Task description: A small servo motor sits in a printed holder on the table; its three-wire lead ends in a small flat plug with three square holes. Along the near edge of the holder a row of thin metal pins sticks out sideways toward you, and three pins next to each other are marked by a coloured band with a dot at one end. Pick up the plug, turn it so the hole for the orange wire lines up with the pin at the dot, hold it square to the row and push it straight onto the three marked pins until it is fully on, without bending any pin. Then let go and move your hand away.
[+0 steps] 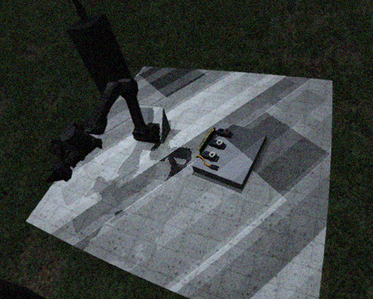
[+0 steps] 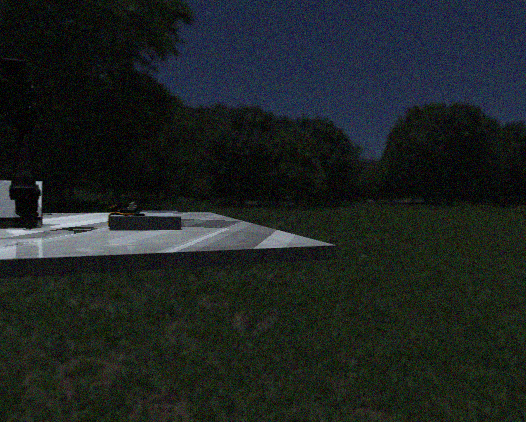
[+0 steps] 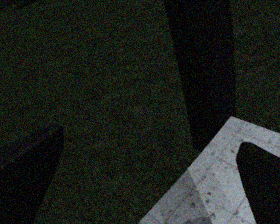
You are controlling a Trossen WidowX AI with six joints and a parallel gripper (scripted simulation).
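My gripper tip is now 580 mm short of the grey printed holder, 430 mm to the right of it and 310 mm above it.
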